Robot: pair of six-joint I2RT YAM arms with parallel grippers.
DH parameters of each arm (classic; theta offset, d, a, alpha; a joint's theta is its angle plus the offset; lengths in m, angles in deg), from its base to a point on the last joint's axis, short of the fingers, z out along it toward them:
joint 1: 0 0.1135 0.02 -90
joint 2: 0 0 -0.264 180
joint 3: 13.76 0 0.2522 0
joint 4: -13.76 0 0.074 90
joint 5: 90 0 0 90
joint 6: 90 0.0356 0 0
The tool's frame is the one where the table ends.
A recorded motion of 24 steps. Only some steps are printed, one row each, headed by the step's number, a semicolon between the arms.
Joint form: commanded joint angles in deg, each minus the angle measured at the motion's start. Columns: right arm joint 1, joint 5, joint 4, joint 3, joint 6, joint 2; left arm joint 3, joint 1, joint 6, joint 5, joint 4, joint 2.
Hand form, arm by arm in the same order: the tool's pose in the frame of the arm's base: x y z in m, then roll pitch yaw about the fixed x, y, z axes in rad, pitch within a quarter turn. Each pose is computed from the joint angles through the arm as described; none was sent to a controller.
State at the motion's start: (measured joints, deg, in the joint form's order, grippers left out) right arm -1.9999 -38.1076 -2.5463 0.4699 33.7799 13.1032; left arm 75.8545 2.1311 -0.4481 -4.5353 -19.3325 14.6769
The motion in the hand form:
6: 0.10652 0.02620 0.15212 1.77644 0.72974 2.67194; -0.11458 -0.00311 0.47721 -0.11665 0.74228 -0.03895
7: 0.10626 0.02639 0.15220 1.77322 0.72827 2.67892; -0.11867 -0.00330 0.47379 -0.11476 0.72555 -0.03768
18: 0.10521 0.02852 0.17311 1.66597 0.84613 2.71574; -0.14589 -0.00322 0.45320 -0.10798 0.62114 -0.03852
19: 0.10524 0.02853 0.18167 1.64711 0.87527 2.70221; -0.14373 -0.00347 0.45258 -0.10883 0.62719 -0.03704
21: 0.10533 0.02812 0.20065 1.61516 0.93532 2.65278; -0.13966 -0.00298 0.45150 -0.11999 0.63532 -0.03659
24: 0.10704 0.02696 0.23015 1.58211 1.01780 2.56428; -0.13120 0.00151 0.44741 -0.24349 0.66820 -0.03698
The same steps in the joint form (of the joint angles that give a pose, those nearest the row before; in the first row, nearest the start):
6: 0.22 -17.83 -0.24 -0.15 0.64 0.19; -3.61 0.48 -3.12 1.14 2.23 -6.69
7: 0.22 -18.38 -0.24 -0.15 0.65 0.20; -4.24 0.48 -3.13 1.14 2.71 -7.80
18: 0.24 -24.94 5.73 1.66 0.48 0.20; -7.10 0.02 -3.10 0.90 4.92 -14.45
19: 0.24 -24.98 6.23 2.97 0.46 0.22; -7.48 0.15 -3.13 0.90 4.94 -14.45
21: 0.24 -23.56 6.18 6.23 -0.20 0.41; -8.24 0.17 -3.10 0.28 5.20 -14.45
24: 0.24 -20.02 4.89 12.04 -2.64 2.40; -9.51 0.22 -3.13 -6.62 4.15 -14.45

